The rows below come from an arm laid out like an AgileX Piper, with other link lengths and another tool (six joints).
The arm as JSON. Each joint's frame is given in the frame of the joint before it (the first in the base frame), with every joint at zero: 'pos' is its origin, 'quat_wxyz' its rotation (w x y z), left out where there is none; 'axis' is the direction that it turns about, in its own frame. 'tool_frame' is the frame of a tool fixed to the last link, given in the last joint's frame.
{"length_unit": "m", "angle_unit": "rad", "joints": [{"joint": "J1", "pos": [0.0, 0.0, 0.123], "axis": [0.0, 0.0, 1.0]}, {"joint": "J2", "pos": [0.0, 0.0, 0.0], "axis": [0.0, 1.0, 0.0]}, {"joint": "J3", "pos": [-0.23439, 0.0, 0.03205], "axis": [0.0, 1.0, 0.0]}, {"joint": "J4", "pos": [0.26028, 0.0, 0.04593], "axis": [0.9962, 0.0, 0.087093]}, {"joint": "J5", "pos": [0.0, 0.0, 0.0], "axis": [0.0, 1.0, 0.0]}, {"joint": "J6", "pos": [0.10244, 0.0, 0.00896], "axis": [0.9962, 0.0, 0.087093]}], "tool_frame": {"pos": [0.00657, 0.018, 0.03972], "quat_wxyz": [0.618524, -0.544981, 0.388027, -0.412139]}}
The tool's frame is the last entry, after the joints.
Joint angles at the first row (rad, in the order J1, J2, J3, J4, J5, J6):
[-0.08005 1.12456 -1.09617 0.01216 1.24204 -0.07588]
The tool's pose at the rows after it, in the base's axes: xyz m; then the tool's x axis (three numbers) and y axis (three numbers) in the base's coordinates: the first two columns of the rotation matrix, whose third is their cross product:
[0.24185 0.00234 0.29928 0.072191 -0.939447 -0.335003 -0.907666 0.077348 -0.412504]
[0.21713 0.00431 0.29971 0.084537 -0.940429 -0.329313 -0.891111 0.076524 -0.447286]
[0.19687 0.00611 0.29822 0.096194 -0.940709 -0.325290 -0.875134 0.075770 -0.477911]
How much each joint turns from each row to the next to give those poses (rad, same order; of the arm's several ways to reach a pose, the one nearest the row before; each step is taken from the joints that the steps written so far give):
[0.00000 -0.12505 0.08584 0.00000 0.00155 0.01017]
[0.00003 -0.12388 0.08051 -0.00002 0.00483 0.00059]
[-0.00005 -0.10666 0.06757 0.00187 0.00453 -0.00005]

